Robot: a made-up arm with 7 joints. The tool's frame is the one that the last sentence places.
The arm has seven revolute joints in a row. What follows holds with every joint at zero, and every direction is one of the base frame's.
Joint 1 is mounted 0.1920 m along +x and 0.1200 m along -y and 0.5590 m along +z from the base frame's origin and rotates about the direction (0.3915, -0.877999, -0.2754).
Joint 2 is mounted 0.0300 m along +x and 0.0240 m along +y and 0.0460 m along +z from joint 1 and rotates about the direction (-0.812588, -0.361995, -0.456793).
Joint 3 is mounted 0.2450 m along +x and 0.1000 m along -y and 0.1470 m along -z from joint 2 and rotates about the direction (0.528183, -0.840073, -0.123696).
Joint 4 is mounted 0.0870 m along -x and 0.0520 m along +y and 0.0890 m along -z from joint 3 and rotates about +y.
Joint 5 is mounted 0.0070 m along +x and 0.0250 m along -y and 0.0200 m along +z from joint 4 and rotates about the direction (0.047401, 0.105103, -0.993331).
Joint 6 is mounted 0.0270 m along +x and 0.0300 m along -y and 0.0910 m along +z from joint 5 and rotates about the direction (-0.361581, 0.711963, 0.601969).
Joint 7 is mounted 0.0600 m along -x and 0.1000 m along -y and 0.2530 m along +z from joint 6 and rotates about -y.
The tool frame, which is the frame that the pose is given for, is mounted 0.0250 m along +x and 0.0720 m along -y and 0.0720 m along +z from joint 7; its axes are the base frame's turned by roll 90.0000, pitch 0.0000 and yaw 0.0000 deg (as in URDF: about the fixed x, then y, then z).
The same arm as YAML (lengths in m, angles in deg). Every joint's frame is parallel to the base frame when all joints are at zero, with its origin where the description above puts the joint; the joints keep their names.
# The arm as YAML. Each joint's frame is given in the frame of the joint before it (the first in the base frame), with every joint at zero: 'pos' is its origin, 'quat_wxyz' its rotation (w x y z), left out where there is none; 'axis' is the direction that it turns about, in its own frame. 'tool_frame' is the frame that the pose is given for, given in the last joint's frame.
length_unit: m
angle_unit: deg
joints:
  - joint: joint 1
    pos: [0.192, -0.12, 0.559]
    axis: [0.3915, -0.877999, -0.2754]
  - joint: joint 2
    pos: [0.03, 0.024, 0.046]
    axis: [-0.812588, -0.361995, -0.456793]
  - joint: joint 3
    pos: [0.245, -0.1, -0.147]
    axis: [0.528183, -0.840073, -0.123696]
  - joint: joint 4
    pos: [-0.087, 0.052, -0.089]
    axis: "+y"
  - joint: joint 5
    pos: [0.007, -0.025, 0.02]
    axis: [0.047401, 0.105103, -0.993331]
  - joint: joint 6
    pos: [0.027, -0.03, 0.091]
    axis: [-0.361581, 0.711963, 0.601969]
  - joint: joint 7
    pos: [-0.06, -0.1, 0.253]
    axis: "-y"
tool_frame:
  pos: [0.025, -0.072, 0.072]
  quat_wxyz: [0.707107, 0.707107, 0.0, 0.0]

